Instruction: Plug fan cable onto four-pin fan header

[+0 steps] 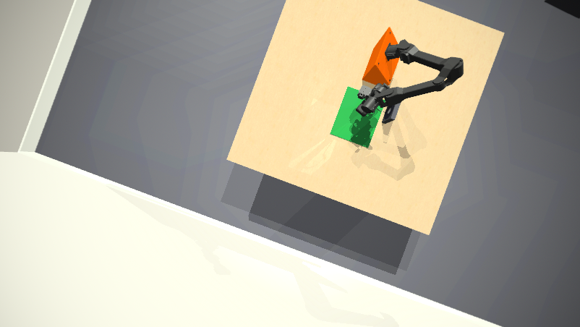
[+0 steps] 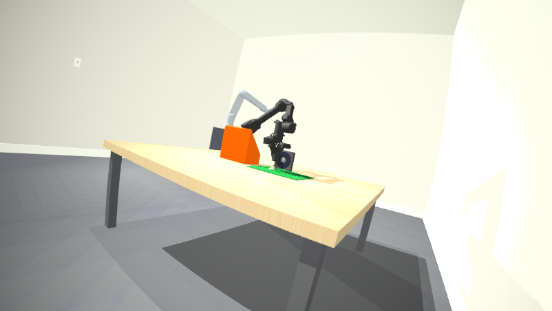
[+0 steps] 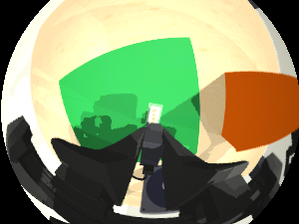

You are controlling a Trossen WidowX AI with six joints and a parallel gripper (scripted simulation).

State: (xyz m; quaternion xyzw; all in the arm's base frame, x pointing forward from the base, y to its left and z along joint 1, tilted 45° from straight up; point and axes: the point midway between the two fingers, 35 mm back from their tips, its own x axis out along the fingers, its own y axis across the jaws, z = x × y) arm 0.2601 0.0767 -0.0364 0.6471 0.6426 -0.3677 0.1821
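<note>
My gripper tip is now 7 cm short of the green board and 8 cm above it. The rest, counted from my gripper tip: dark fan cable plug (1 cm to the left, 1 cm above); then dark square fan (3 cm behind, 14 cm to the left).
</note>
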